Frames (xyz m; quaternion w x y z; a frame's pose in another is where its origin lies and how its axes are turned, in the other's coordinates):
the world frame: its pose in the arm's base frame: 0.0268 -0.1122 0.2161 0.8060 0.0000 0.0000 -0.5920
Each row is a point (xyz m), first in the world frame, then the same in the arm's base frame.
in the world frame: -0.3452 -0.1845 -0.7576
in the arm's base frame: -0.2525 0.1620 -0.5415
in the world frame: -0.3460 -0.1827 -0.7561
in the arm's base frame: -0.2510 0.1633 -0.5400
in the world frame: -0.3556 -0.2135 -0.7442
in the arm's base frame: -0.2833 0.1632 -0.5281
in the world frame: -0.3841 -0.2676 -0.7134
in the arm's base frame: -0.3434 0.1743 -0.4973
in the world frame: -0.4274 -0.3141 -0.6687
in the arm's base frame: -0.4008 0.2017 -0.4526
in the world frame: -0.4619 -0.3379 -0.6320
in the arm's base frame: -0.4338 0.2275 -0.4159
